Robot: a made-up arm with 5 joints.
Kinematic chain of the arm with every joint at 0, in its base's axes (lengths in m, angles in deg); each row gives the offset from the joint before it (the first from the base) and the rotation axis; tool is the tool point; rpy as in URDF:
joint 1: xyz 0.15 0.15 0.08 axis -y
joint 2: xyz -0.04 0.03 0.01 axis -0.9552 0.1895 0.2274
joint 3: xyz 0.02 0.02 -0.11 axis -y
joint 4: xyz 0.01 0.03 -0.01 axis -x
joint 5: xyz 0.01 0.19 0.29 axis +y
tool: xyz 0.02 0.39 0.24 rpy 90 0 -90
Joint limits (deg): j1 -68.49..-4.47 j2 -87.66..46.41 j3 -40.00..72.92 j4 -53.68..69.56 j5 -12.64..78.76
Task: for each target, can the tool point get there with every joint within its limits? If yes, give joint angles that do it. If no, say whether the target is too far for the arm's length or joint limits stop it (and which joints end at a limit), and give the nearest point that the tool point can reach.
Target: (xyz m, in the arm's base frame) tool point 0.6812 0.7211 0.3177
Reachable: yes | joints -53.30 -30.19 -11.07 16.50 0.78
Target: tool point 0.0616 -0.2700 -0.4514
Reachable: no: joint limits stop it (at a limit: joint 1, joint 2, joint 3, joint 4) | nearest point 0.3247 -0.3935 -0.2702 | short by 0.342 m
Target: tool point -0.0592 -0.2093 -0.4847
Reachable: no: joint limits stop it (at a limit: joint 1, joint 2, joint 4, joint 5) | nearest point -0.1493 0.1241 -0.6925 | short by 0.403 m
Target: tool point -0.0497 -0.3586 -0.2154
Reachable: no: joint limits stop it (at a limit: joint 1, joint 2, joint 3, joint 4) | nearest point 0.2519 -0.4637 -0.1558 | short by 0.325 m
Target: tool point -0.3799 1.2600 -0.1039
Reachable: no: too far | nearest point -0.2363 0.9654 -0.0541 | short by 0.331 m
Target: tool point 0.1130 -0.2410 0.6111
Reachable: yes | joints -46.08 -74.64 32.40 -43.75 45.39
